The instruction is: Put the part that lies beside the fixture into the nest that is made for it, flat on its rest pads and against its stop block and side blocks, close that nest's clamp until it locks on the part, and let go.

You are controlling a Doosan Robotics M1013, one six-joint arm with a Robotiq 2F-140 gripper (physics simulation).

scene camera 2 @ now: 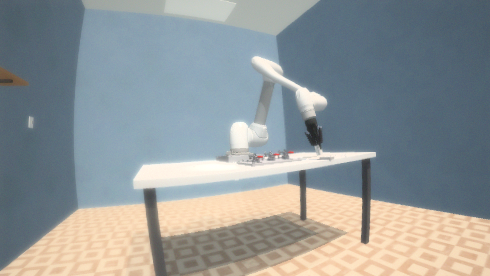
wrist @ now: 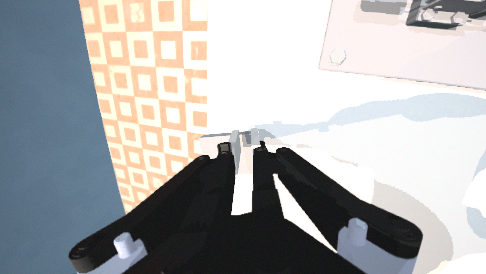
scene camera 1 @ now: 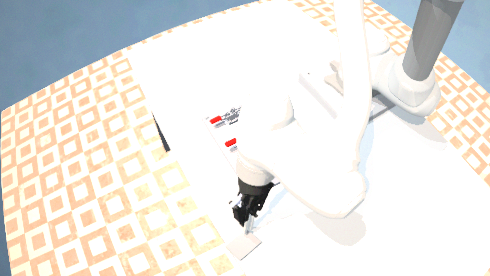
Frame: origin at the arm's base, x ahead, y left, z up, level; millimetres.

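Seen in the pictures: gripper, between the fingertips: (scene camera 2: pixel 320 155) (wrist: pixel 245 139) (scene camera 1: pixel 245 228); arm's base, origin of its link: (scene camera 2: pixel 239 155).
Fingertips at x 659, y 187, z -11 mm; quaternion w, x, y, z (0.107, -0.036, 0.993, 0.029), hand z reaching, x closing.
Note:
Pixels of each thing's top centre, then the offset from my fingertips to it. "spot": a spot on its surface instead.
- part, centre of its top: (wrist: pixel 228 155) (scene camera 1: pixel 243 243) (scene camera 2: pixel 326 156) dx +30, dy +31, dz -12 mm
- fixture plate, centre of its top: (scene camera 1: pixel 256 138) (scene camera 2: pixel 268 160) dx -222, dy -236, dz -12 mm
- table edge, a spot on its surface: (wrist: pixel 208 102) spot: dx +58, dy -43, dz -27 mm
The part (scene camera 1: pixel 241 247) (scene camera 2: pixel 326 157) (wrist: pixel 207 144) is a pale flat plate lying on the white table, close to its edge and apart from the fixture. My gripper (scene camera 1: pixel 249 230) (scene camera 2: pixel 318 150) (wrist: pixel 245 139) stands tilted over the part with its fingertips down at the plate. The fingers are drawn close together, and I see nothing clearly held between them. The fixture plate (scene camera 1: pixel 219 134) (scene camera 2: pixel 270 161) (wrist: pixel 407 57) lies further in on the table. It carries toggle clamps with red handles (scene camera 1: pixel 215 119) (scene camera 1: pixel 230 142) (scene camera 2: pixel 260 156). The arm hides most of its nests in the overhead view.
The table edge (scene camera 1: pixel 205 212) (wrist: pixel 205 102) runs close beside the part, with checked floor below. The robot's base mount (scene camera 2: pixel 233 157) stands behind the fixture. The arm's white links (scene camera 1: pixel 308 154) hang over the fixture's right side.

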